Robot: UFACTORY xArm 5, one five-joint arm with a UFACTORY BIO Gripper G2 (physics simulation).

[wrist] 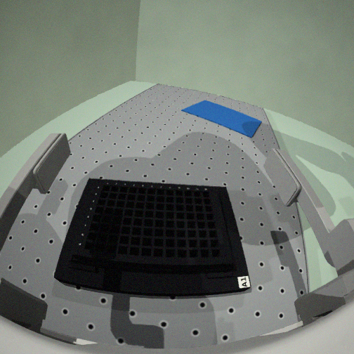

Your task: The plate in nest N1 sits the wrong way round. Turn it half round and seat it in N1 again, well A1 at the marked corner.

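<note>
A black well plate (160, 220) sits in the black nest (150, 284), below the middle of the wrist view. Tiny white marks run along the plate's far edge and its left edge; they are too small to read. A white A1 label (243, 282) is on the nest's near right corner, diagonally across from the corner where the rows of marks meet. My gripper (169, 170) is open and empty, above the board, with one finger out to the left and the other out to the right of the plate.
A flat blue rectangle (222, 118) lies farther back on the grey perforated board (135, 142). The board's right edge runs down beyond the right finger, with pale green floor outside it. Shadows of the arm fall around the nest. Green walls stand behind.
</note>
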